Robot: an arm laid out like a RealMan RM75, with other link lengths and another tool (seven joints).
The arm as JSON. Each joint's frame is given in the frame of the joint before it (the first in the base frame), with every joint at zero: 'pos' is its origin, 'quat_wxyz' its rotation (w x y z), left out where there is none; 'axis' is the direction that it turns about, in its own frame. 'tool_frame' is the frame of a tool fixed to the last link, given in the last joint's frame.
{
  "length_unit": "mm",
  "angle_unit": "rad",
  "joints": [
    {
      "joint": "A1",
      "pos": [
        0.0,
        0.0,
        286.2
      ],
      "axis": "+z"
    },
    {
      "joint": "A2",
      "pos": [
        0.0,
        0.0,
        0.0
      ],
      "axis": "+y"
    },
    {
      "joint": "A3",
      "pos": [
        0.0,
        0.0,
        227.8
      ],
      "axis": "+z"
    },
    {
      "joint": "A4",
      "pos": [
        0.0,
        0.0,
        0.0
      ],
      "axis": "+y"
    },
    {
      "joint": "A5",
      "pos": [
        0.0,
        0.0,
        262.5
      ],
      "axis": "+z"
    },
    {
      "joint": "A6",
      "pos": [
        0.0,
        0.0,
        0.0
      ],
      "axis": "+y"
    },
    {
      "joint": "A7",
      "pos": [
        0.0,
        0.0,
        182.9
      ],
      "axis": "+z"
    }
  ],
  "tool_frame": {
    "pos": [
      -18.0,
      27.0,
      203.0
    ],
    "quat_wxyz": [
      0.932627,
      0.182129,
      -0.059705,
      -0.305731
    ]
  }
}
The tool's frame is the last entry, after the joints.
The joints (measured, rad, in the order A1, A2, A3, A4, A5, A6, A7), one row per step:
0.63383, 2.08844, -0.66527, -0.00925, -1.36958, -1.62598, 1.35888
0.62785, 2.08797, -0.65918, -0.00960, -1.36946, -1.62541, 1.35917
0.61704, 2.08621, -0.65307, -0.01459, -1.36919, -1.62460, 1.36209
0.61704, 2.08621, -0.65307, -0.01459, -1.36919, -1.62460, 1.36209
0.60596, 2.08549, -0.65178, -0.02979, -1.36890, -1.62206, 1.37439
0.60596, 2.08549, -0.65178, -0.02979, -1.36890, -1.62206, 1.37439
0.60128, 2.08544, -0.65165, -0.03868, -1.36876, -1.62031, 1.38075
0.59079, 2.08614, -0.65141, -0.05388, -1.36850, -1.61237, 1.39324
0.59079, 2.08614, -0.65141, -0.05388, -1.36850, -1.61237, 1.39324
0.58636, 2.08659, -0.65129, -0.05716, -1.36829, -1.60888, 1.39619
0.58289, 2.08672, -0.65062, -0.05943, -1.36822, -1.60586, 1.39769
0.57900, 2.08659, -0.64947, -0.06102, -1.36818, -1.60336, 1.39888
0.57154, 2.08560, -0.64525, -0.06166, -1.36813, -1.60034, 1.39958
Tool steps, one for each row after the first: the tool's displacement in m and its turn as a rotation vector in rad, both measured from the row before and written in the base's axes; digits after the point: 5 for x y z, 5 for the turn. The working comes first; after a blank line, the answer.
Tool pose at each row, in the base's axes (x y z in m, rotation vector in rad; the steps are taken from these numbers as rounded here):
0.03607, 0.46040, -0.06919, -1.89211, 0.62742, 1.18699
0.03936, 0.46188, -0.06720, -1.88216, 0.63375, 1.18400
0.04505, 0.46402, -0.06388, -1.86938, 0.64061, 1.17714
0.04505, 0.46402, -0.06388, -1.86938, 0.64061, 1.17714
0.05013, 0.46647, -0.06056, -1.86228, 0.64655, 1.16954
0.05013, 0.46647, -0.06056, -1.86228, 0.64655, 1.16954
0.05218, 0.46778, -0.05898, -1.85968, 0.64781, 1.16582
0.05787, 0.47088, -0.05740, -1.85375, 0.65672, 1.15340
0.05787, 0.47088, -0.05740, -1.85375, 0.65672, 1.15340
0.06049, 0.47182, -0.05740, -1.85098, 0.66185, 1.14771
0.06273, 0.47270, -0.05731, -1.84813, 0.66533, 1.14268
0.06521, 0.47350, -0.05703, -1.84460, 0.66928, 1.13783
0.07006, 0.47487, -0.05580, -1.83572, 0.67692, 1.13015

0.00329, 0.00148, 0.00199, 0.00462, 0.00246, -0.00941
0.00569, 0.00214, 0.00332, 0.00682, 0.00065, -0.01298
0.00000, 0.00000, 0.00000, 0.00000, 0.00000, 0.00000
0.00508, 0.00245, 0.00332, 0.00295, -0.00142, -0.01017
0.00000, 0.00000, 0.00000, 0.00000, 0.00000, 0.00000
0.00205, 0.00131, 0.00158, 0.00162, -0.00151, -0.00375
0.00569, 0.00310, 0.00158, 0.00078, -0.00382, -0.01350
0.00000, 0.00000, 0.00000, 0.00000, 0.00000, 0.00000
0.00262, 0.00094, 0.00000, -0.00017, -0.00133, -0.00673
0.00224, 0.00088, 0.00009, 0.00070, -0.00150, -0.00562
0.00248, 0.00080, 0.00028, 0.00096, -0.00105, -0.00609
0.00485, 0.00137, 0.00123, 0.00331, -0.00043, -0.01192

